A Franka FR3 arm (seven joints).
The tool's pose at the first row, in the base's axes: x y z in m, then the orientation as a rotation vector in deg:
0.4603, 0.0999, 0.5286, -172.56, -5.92, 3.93
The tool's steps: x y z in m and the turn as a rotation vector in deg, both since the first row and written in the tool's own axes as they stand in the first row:
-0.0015, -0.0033, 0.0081, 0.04, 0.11, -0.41
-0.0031, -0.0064, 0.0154, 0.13, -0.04, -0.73
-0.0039, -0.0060, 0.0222, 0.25, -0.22, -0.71
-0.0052, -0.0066, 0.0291, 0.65, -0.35, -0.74
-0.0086, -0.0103, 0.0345, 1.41, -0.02, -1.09
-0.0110, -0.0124, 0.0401, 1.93, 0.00, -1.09
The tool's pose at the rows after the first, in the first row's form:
0.4582, 0.1041, 0.5211, -172.49, -6.52, 3.73
0.4560, 0.1079, 0.5143, -172.37, -7.01, 3.92
0.4549, 0.1083, 0.5075, -172.25, -6.99, 4.20
0.4532, 0.1097, 0.5008, -171.85, -7.02, 4.40
0.4493, 0.1138, 0.4961, -171.07, -7.46, 3.90
0.4465, 0.1164, 0.4909, -170.55, -7.42, 3.88

